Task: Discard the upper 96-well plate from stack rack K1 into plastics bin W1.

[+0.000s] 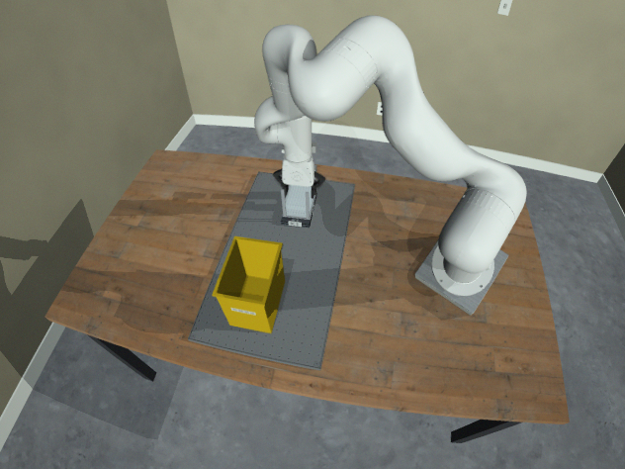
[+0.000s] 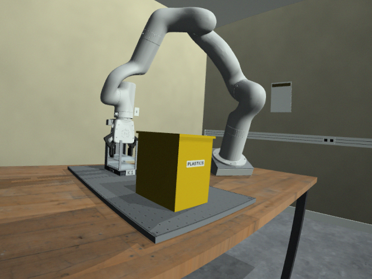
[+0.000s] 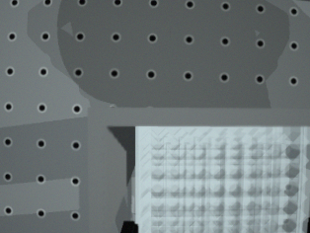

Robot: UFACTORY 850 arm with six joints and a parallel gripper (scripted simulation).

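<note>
My gripper is now 60 mm to the left of the grey rack post, 40 mm past it and 10 mm below it. From my hand the other things lie so: white 96-well plate: 10 mm below; then plastics bin W1: 390 mm to the left, 20 mm above, 10 mm behind.
</note>
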